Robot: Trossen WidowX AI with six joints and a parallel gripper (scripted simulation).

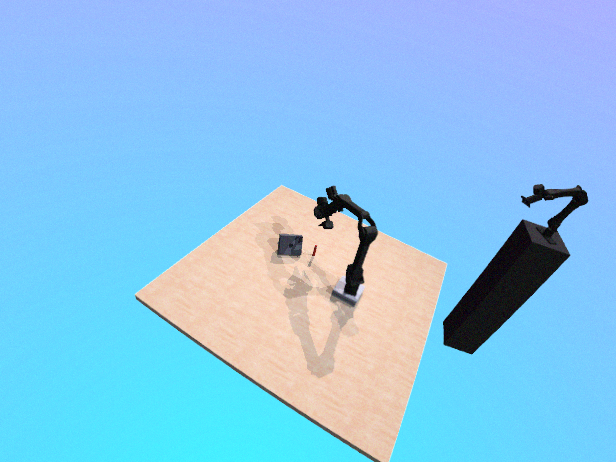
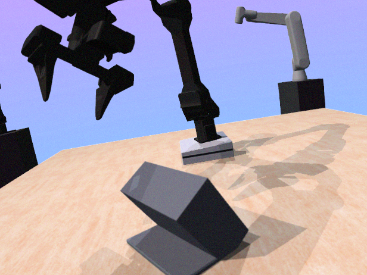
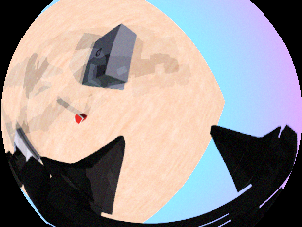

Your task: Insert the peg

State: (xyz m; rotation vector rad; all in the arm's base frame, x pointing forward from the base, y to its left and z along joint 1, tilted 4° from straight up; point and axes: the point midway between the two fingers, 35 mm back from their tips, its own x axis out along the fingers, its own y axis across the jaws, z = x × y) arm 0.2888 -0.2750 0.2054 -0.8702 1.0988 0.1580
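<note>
Right now my gripper tip is 50 mm past the red peg, 100 mm to the right of it and 140 mm above it. From my gripper tip the other things lie so: grey sloped panel 100 mm ahead, 120 mm to the left, 150 mm below.
</note>
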